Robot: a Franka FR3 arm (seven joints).
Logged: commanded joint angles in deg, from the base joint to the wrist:
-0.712, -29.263, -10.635, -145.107, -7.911, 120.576, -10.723
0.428, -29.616, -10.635, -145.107, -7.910, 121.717, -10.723
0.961, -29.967, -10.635, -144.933, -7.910, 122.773, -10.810
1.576, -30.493, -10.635, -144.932, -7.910, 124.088, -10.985
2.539, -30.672, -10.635, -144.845, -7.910, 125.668, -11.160
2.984, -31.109, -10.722, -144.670, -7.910, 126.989, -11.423
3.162, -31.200, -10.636, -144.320, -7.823, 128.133, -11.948
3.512, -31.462, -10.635, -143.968, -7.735, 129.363, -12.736
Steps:
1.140, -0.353, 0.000, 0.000, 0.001, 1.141, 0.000
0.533, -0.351, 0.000, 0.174, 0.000, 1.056, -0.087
0.615, -0.526, 0.000, 0.001, 0.000, 1.315, -0.175
0.963, -0.179, 0.000, 0.087, 0.000, 1.580, -0.175
0.445, -0.437, -0.087, 0.175, 0.000, 1.321, -0.263
0.178, -0.091, 0.086, 0.350, 0.087, 1.144, -0.525
0.350, -0.262, 0.001, 0.352, 0.088, 1.230, -0.788

